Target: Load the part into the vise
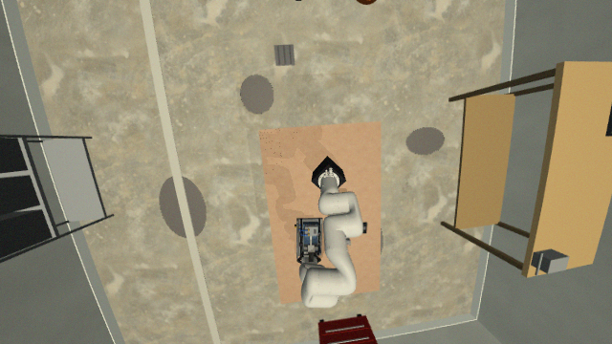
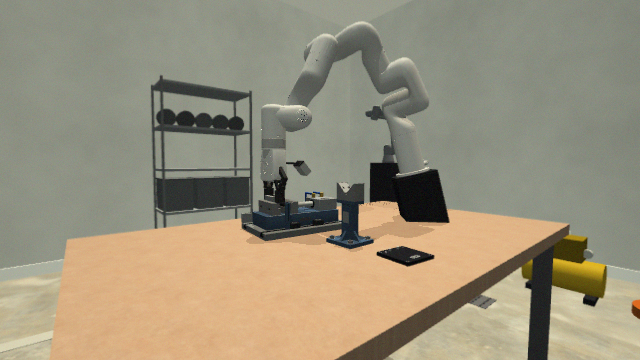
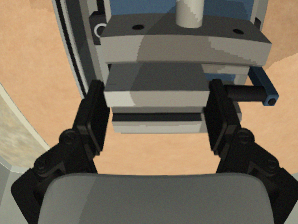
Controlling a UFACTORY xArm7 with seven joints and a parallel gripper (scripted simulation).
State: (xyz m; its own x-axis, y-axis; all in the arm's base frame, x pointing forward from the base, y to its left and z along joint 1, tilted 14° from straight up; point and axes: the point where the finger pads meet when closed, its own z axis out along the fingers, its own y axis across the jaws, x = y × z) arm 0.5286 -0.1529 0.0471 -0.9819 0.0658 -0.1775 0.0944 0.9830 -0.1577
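Now: the grey block right at my hand. From my hand the other things lie so: work stop (70 mm to the left, 20 mm below, 10 mm ahead); then cylinder rod (90 mm behind, 30 mm to the left, 30 mm below); then moving jaw (40 mm behind, 30 mm below, 20 mm to the left).
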